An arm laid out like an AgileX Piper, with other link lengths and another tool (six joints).
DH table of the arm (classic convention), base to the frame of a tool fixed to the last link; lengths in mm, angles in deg. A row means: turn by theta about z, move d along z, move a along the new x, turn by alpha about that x. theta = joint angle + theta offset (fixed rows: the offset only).
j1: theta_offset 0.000  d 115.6  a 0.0  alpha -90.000
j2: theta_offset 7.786  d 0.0  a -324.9  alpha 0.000
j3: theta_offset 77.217  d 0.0  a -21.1  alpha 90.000
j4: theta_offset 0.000  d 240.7  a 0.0  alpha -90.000
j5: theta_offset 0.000  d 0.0  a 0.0  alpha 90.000
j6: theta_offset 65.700  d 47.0  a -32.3  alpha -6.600
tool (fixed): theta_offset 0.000  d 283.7  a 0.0  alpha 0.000
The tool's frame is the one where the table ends.
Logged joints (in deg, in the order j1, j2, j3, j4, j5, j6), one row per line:
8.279, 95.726, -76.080, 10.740, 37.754, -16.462
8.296, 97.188, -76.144, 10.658, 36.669, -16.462
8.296, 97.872, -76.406, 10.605, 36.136, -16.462
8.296, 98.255, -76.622, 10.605, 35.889, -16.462
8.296, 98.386, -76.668, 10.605, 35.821, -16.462
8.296, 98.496, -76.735, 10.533, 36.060, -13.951
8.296, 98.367, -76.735, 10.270, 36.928, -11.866
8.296, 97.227, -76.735, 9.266, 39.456, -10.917
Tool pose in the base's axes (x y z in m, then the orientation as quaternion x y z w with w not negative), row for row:
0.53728, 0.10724, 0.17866, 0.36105, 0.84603, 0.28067, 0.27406
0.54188, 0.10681, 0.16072, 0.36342, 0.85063, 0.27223, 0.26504
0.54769, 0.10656, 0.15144, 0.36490, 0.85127, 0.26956, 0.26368
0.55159, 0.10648, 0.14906, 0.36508, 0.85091, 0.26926, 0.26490
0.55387, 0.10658, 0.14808, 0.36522, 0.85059, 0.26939, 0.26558
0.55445, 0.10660, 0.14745, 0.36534, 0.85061, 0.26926, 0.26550
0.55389, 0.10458, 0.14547, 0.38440, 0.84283, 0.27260, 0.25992
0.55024, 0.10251, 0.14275, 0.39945, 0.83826, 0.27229, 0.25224
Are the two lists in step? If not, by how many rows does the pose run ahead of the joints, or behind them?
The pose runs 1 row behind the joints: the pose in row i belongs to the joints in row i - 1.
